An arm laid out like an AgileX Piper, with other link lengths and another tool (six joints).
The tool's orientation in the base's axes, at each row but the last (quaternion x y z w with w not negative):
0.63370 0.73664 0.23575 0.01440
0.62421 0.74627 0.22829 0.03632
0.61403 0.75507 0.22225 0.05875
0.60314 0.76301 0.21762 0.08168
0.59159 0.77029 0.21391 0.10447
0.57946 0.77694 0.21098 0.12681
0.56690 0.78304 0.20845 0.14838
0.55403 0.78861 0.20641 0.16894
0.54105 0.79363 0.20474 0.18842
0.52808 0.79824 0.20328 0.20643
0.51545 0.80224 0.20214 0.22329
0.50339 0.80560 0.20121 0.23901
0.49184 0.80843 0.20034 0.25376
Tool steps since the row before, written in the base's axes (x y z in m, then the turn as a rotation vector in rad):
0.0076 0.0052 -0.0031 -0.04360 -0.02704 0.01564
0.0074 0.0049 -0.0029 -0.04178 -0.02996 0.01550
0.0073 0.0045 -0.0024 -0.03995 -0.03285 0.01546
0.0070 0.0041 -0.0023 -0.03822 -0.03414 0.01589
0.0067 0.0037 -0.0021 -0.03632 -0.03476 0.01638
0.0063 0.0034 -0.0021 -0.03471 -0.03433 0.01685
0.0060 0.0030 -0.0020 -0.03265 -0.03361 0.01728
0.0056 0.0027 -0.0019 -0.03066 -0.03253 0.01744
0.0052 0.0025 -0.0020 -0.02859 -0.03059 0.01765
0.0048 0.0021 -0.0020 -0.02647 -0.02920 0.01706
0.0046 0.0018 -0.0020 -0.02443 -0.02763 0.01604
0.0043 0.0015 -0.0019 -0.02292 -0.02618 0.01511
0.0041 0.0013 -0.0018 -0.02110 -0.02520 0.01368
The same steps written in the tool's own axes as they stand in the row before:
0.0025 0.0064 0.0069 -0.01252 -0.03701 -0.03675
0.0024 0.0062 0.0065 -0.01572 -0.03574 -0.03687
0.0021 0.0063 0.0060 -0.01892 -0.03453 -0.03693
0.0018 0.0059 0.0057 -0.02054 -0.03304 -0.03694
0.0015 0.0056 0.0054 -0.02162 -0.03130 -0.03672
0.0013 0.0052 0.0052 -0.02166 -0.02962 -0.03634
0.0010 0.0048 0.0050 -0.02162 -0.02751 -0.03564
0.0008 0.0043 0.0048 -0.02126 -0.02550 -0.03464
0.0007 0.0038 0.0047 -0.02018 -0.02313 -0.03351
0.0005 0.0033 0.0045 -0.01958 -0.02134 -0.03171
0.0003 0.0030 0.0044 -0.01874 -0.01979 -0.02957
0.0001 0.0026 0.0042 -0.01782 -0.01864 -0.02782
0.0000 0.0024 0.0040 -0.01735 -0.01777 -0.02551

